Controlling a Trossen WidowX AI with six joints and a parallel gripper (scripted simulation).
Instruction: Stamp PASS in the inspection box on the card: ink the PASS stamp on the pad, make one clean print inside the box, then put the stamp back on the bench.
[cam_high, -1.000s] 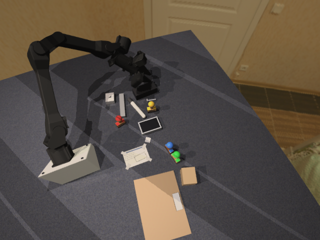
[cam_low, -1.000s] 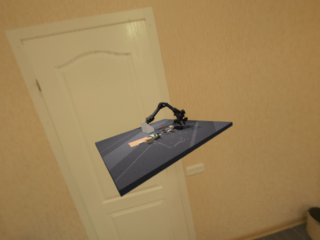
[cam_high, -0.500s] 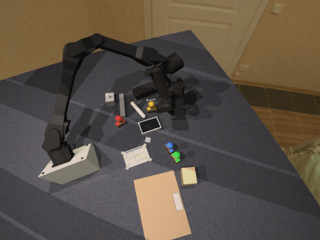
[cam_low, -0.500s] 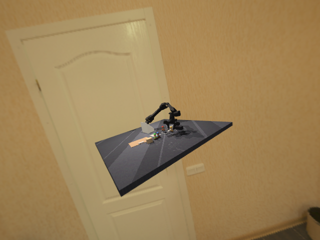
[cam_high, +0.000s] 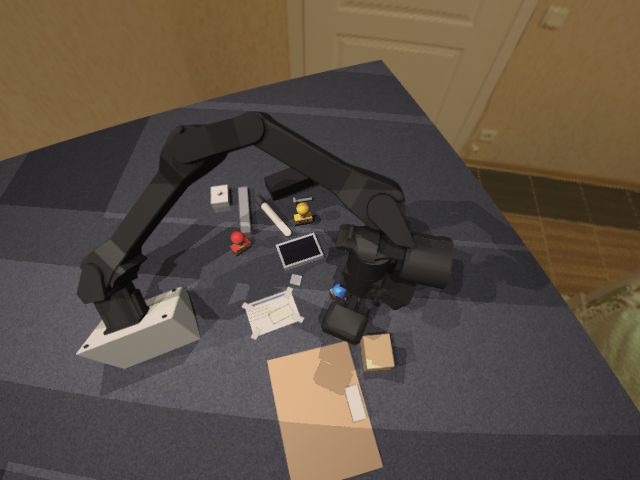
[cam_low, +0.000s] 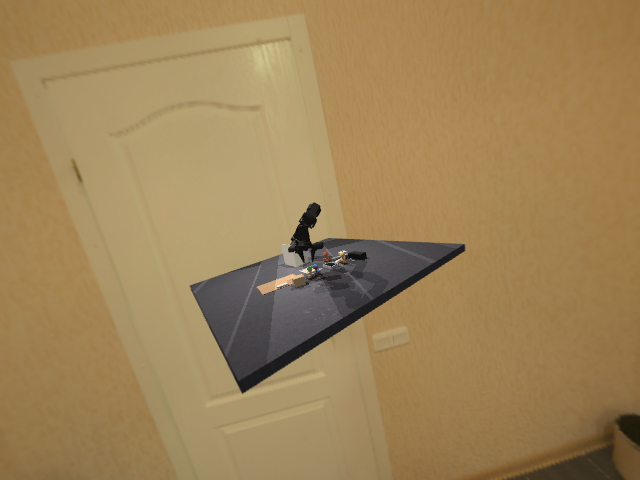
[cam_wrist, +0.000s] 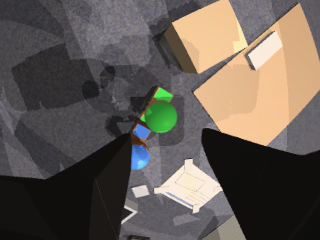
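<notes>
My gripper tip is 7 cm above the green-knobbed stamp. Also, from my gripper tip: small cardboard box: 9 cm to the right, 7 cm below, 2 cm ahead; blue-knobbed stamp: 7 cm below, 4 cm to the left, 1 cm behind; white card: 15 cm behind, 9 cm below, 6 cm to the left.
</notes>
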